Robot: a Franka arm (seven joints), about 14 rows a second.
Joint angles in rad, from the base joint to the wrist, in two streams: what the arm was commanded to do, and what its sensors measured. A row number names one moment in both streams.
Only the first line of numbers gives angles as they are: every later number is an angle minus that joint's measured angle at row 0.
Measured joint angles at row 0:
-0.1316 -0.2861 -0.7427 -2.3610 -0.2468 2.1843 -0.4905
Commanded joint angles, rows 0 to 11:
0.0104 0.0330 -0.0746 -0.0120 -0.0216 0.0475 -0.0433
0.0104 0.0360 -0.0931 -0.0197 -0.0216 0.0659 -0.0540
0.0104 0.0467 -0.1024 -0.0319 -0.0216 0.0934 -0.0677
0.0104 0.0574 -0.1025 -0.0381 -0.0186 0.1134 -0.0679
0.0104 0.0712 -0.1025 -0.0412 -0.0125 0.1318 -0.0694
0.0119 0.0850 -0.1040 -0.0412 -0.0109 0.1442 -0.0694
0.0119 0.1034 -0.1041 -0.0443 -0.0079 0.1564 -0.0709
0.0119 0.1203 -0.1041 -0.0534 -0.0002 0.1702 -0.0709
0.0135 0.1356 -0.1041 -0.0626 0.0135 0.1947 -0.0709
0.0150 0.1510 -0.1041 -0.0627 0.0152 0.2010 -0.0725
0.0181 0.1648 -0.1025 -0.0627 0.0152 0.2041 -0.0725
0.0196 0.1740 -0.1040 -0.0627 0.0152 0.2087 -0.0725
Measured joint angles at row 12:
0.0103 0.1422 -0.0962 -0.0625 -0.0003 0.1785 -0.0544
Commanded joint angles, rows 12 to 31:
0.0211 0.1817 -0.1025 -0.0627 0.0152 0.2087 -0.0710
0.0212 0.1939 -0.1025 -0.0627 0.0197 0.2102 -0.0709
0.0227 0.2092 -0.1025 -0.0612 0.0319 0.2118 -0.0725
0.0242 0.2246 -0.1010 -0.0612 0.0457 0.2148 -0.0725
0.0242 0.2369 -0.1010 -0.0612 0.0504 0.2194 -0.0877
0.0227 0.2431 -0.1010 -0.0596 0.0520 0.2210 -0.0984
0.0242 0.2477 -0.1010 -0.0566 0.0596 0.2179 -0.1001
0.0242 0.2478 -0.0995 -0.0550 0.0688 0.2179 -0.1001
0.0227 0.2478 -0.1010 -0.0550 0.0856 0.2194 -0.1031
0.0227 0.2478 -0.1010 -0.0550 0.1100 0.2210 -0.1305
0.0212 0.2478 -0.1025 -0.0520 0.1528 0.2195 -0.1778
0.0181 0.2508 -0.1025 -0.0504 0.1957 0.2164 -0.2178
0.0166 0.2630 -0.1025 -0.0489 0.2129 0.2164 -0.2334
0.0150 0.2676 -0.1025 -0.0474 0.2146 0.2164 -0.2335
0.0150 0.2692 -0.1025 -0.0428 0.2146 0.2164 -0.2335
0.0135 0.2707 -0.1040 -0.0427 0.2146 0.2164 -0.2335
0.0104 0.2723 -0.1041 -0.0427 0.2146 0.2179 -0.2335
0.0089 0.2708 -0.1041 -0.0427 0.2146 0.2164 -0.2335
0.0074 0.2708 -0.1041 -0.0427 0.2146 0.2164 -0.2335
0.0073 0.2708 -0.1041 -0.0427 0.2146 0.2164 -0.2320
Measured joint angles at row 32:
0.0117 0.2511 -0.1001 -0.0580 0.1856 0.2092 -0.1946
